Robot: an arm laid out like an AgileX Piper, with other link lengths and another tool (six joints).
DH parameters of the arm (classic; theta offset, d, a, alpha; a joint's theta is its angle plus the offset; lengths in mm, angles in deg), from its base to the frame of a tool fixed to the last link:
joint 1: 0 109.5 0 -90
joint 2: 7.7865 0 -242.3 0
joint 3: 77.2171 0 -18.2 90
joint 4: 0 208.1 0 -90
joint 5: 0 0 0 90
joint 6: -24 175.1 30.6 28.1
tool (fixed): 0 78 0 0
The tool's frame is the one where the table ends.
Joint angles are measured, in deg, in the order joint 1, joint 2, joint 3, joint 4, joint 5, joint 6. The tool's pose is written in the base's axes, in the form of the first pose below.
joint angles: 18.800 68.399 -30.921 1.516 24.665 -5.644
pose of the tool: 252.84 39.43 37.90 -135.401 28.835 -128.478
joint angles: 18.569 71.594 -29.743 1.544 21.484 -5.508
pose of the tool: 253.78 38.41 24.33 -136.174 27.852 -129.277
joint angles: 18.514 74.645 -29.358 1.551 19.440 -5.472
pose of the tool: 254.39 38.14 13.08 -136.993 26.665 -129.785
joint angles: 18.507 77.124 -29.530 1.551 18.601 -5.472
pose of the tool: 254.27 37.98 4.62 -137.832 25.405 -130.178
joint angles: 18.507 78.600 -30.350 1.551 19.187 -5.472
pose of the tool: 254.24 38.04 0.88 -138.551 24.348 -130.469
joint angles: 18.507 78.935 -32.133 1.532 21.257 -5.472
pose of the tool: 256.34 38.93 4.02 -138.924 23.827 -130.567
